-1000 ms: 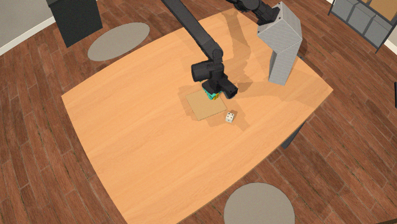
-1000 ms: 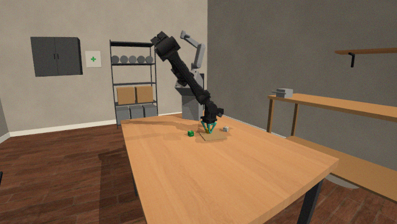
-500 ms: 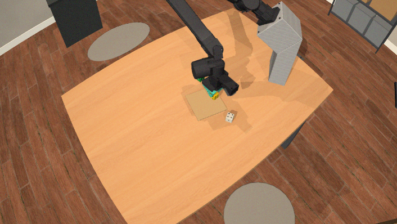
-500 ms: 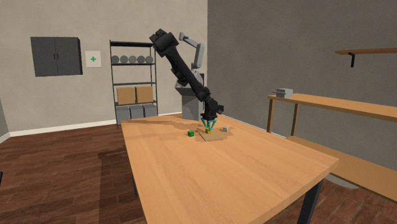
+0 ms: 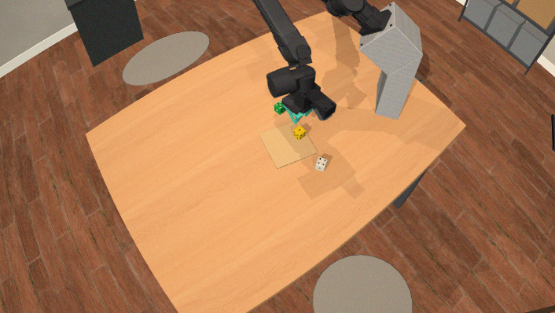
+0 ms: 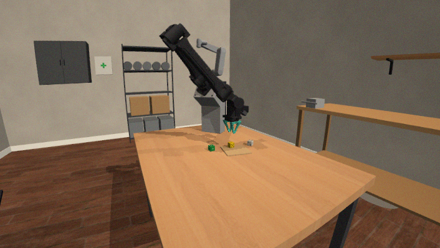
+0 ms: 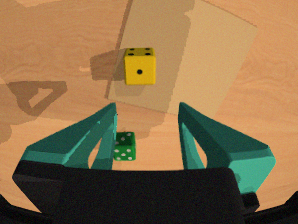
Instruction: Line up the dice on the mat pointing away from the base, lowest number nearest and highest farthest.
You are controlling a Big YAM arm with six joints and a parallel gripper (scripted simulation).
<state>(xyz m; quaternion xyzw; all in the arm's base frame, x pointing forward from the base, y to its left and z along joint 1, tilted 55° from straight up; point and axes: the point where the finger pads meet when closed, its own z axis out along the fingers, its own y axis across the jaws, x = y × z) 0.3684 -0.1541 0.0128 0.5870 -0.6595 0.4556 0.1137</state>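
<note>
The white die is 12 cm to the left of my hand, 9 cm below it and 6 cm ahead of it. Round my hand: yellow die (8 cm below, 1 cm behind); then green die (10 cm to the right, 9 cm below, 7 cm behind); then tan mat (10 cm below, 4 cm ahead, 1 cm to the right).
</note>
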